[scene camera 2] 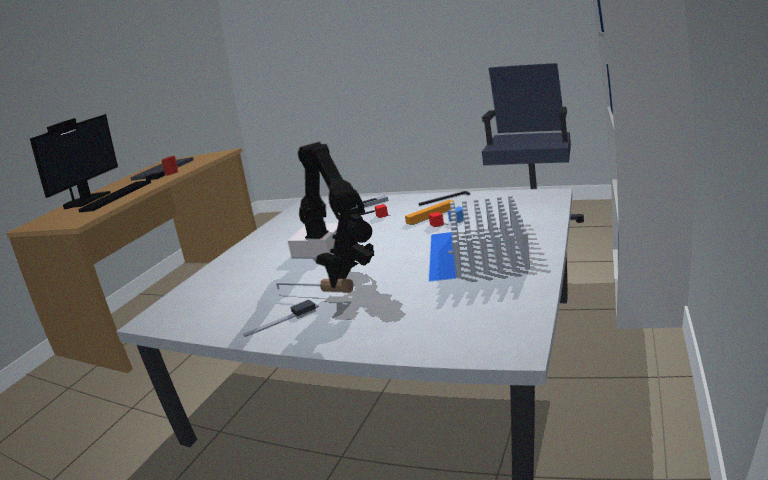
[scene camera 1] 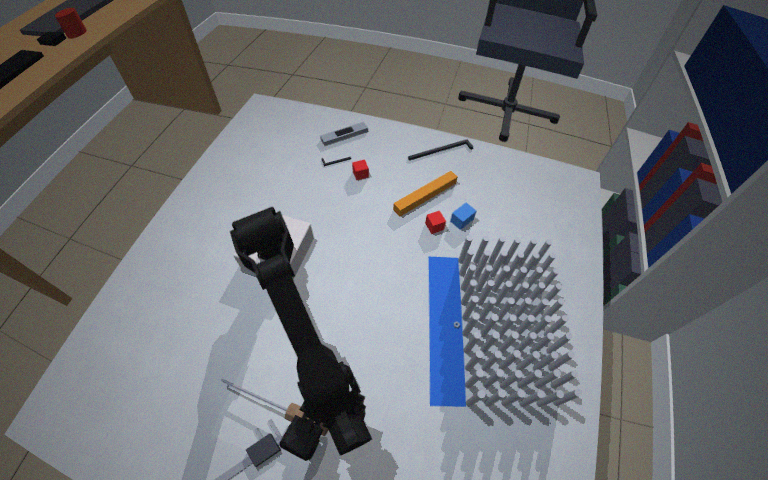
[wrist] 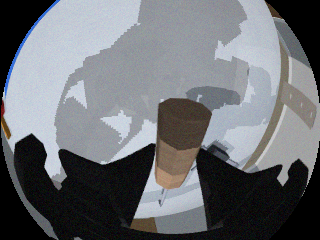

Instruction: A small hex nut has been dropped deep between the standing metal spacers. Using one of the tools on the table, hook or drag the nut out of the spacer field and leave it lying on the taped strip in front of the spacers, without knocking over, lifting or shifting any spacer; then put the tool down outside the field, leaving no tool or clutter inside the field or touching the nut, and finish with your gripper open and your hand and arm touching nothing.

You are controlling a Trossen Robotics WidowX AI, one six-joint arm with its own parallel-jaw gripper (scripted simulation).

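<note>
A blue taped strip (scene camera 1: 447, 386), (scene camera 2: 442, 267) and an orange bar (scene camera 1: 433, 188) are part of the scene. So is a wire hook tool (wrist: 181, 124), held by the gripper (scene camera 2: 336, 286), (scene camera 1: 308, 419), (wrist: 176, 150).
</note>
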